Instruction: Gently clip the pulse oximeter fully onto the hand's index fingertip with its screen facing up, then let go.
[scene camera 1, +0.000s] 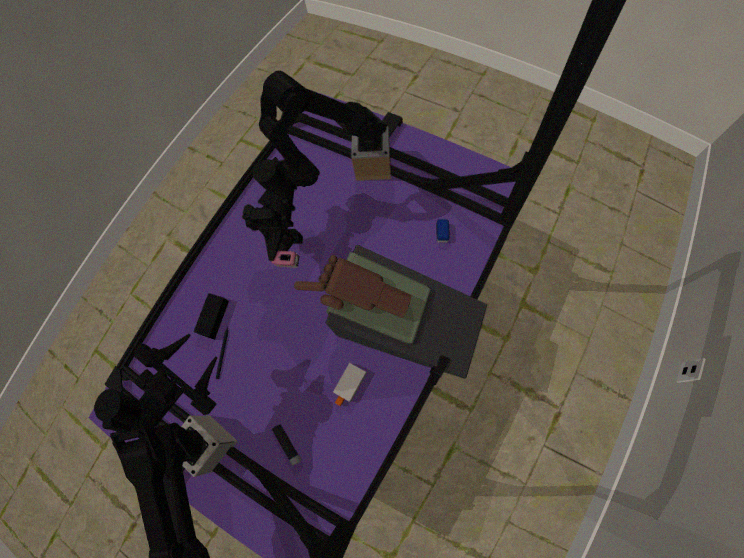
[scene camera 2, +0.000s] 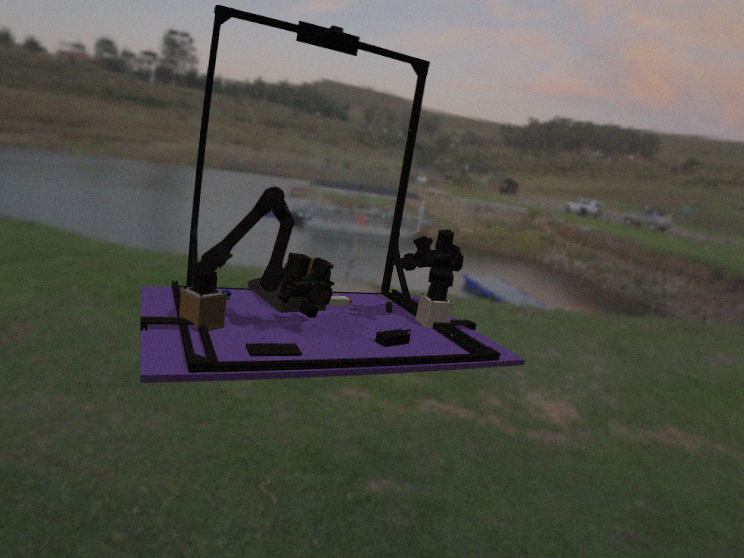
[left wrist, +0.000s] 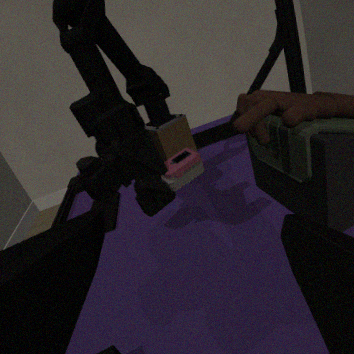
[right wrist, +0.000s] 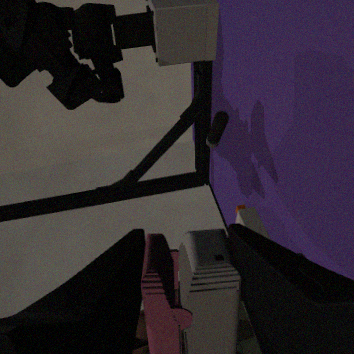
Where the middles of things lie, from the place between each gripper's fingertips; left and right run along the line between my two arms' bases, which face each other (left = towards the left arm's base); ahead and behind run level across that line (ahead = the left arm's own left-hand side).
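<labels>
I find the pulse oximeter (right wrist: 206, 305) 1 cm behind my left hand, 25 cm to the right of it and 10 cm below it. The dark platform (scene camera 1: 450, 326) is 28 cm to the right of my left hand and 31 cm behind it, and it is 20 cm below. There is the white and orange object (scene camera 1: 353, 376) as well, which sits 7 cm to the right of my left hand, 26 cm behind it and 23 cm below it.
My right hand is 2 cm past the pulse oximeter and 2 cm to the left of it. Counting from that same right hand, the dark platform is 5 cm to the right, 32 cm behind and 10 cm below, while the white and orange object is 16 cm to the left, 27 cm behind and 13 cm below.
</labels>
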